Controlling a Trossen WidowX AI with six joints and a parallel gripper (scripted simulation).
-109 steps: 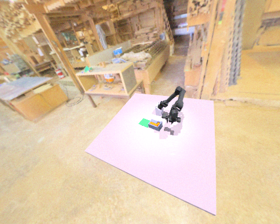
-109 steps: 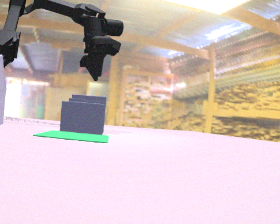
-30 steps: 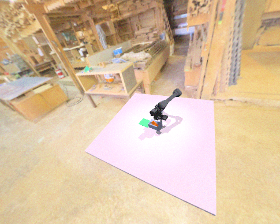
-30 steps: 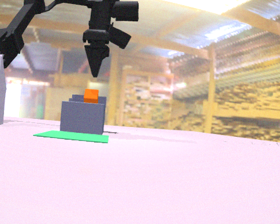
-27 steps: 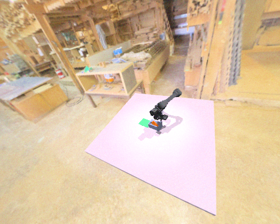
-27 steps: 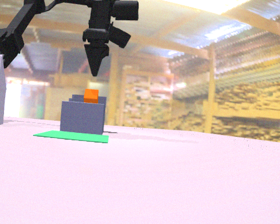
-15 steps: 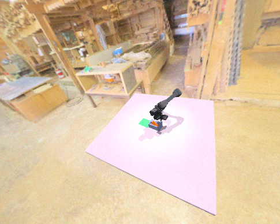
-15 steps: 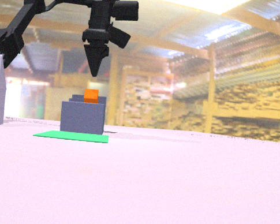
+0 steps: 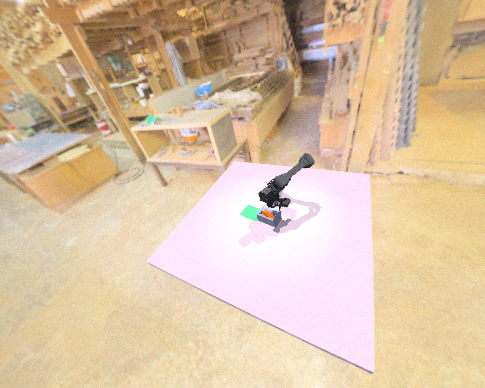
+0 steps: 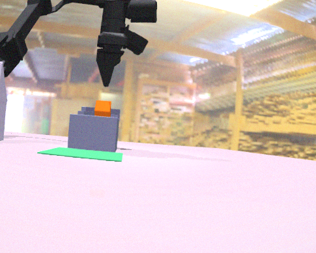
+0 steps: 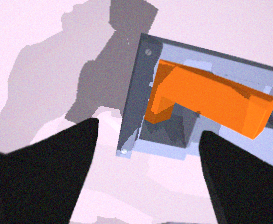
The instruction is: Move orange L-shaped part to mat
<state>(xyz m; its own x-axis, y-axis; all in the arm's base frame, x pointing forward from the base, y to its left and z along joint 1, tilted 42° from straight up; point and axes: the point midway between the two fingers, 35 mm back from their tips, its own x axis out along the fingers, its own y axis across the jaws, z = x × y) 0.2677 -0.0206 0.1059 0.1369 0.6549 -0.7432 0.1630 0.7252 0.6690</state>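
Right now the orange L-shaped part is 2 cm behind my gripper tip, 3 cm to the right of it and 10 cm below it. From my gripper tip the other things lie so: green mat: 7 cm behind, 21 cm to the right, 16 cm below.
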